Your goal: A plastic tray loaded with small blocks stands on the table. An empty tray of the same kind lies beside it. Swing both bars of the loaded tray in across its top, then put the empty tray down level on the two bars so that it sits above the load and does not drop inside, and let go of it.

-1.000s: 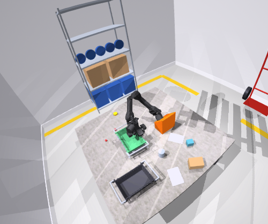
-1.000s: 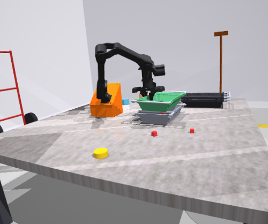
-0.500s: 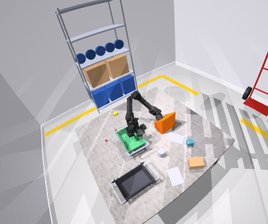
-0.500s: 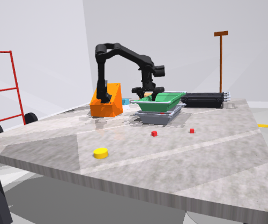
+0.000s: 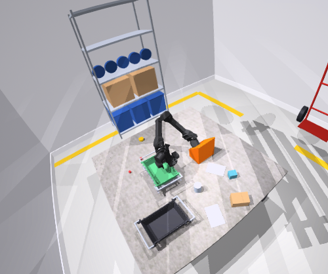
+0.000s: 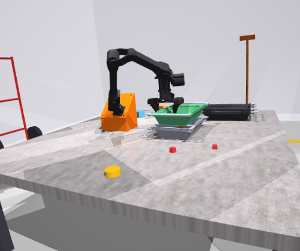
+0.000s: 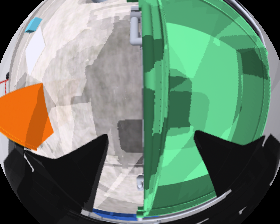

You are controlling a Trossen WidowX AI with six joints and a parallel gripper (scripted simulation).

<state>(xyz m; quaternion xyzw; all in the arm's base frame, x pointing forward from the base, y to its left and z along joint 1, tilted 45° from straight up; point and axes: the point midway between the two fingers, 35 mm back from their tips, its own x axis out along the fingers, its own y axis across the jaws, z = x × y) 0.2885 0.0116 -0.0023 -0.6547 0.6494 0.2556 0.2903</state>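
My gripper tip is 8 cm short of the green tray and 3 cm below it. The rest, counted from my gripper tip: yellow disc: 52 cm to the right, 7 cm below, 2 cm ahead; blue cube: 36 cm behind, 35 cm to the left, 6 cm below; grey cylinder: 27 cm to the left, 7 cm behind, 4 cm below.
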